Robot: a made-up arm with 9 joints.
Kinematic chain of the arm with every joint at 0, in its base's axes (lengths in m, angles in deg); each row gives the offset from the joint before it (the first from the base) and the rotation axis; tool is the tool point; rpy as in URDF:
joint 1: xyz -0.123 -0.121 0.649 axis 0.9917 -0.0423 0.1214
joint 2: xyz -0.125 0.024 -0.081 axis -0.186 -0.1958 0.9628
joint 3: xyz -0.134 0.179 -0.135 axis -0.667 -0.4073 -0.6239
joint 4: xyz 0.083 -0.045 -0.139 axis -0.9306 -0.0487 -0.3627
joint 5: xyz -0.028 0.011 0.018 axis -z
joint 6: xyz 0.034 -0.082 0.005 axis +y
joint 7: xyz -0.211 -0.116 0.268 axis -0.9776 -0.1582 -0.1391
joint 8: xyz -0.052 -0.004 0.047 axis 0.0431 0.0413 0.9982
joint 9: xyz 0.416 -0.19 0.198 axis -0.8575 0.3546 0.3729
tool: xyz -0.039 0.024 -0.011 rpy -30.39 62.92 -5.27
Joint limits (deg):
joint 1: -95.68..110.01
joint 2: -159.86..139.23
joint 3: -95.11..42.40
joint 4: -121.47..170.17
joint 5: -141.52..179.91
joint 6: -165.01..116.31
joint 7: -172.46..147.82
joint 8: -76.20..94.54
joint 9: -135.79..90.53
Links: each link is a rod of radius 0.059 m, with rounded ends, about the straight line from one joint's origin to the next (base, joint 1, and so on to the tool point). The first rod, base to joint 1, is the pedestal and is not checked.
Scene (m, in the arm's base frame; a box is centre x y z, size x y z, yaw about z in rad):
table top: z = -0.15
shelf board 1: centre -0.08 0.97 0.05 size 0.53 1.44 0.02 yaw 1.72
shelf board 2: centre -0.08 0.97 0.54 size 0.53 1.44 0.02 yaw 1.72
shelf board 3: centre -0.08 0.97 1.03 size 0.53 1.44 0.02 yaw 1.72
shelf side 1: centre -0.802 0.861 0.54 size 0.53 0.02 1 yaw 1.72
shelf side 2: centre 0.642 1.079 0.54 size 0.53 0.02 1 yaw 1.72
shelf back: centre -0.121 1.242 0.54 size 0.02 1.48 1 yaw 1.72
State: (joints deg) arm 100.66 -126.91 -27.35 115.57 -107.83 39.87 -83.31 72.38 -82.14
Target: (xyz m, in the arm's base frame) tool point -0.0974 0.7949 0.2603
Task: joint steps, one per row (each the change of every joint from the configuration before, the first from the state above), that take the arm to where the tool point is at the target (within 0.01 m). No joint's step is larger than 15 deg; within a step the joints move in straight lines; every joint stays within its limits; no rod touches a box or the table.
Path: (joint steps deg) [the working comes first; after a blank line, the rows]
Joints at the target: 83.72 -131.54 -17.16 115.81 -93.33 34.61 -90.77 71.69 -82.13
Straight joint move there: touches shelf board 2.

1: 3.12 10.24 -1.37 -4.21 11.10 -8.03 -5.55 -12.21 1.20
2: 3.11 10.24 -1.38 -4.20 11.10 -8.03 -5.56 -12.22 1.21
3: 3.12 10.24 -1.37 -4.21 11.10 -8.03 -5.55 -12.21 1.20
4: -10.73 -9.76 8.66 3.33 2.85 3.31 -1.78 7.81 -1.09
5: -10.72 -9.76 8.67 3.33 2.85 3.31 -1.77 7.81 -1.08
6: -2.42 -7.91 -1.51 3.10 -12.25 6.10 6.38 10.16 -0.72
7: -2.42 -7.92 -1.51 3.10 -12.25 6.11 6.37 10.17 -0.71

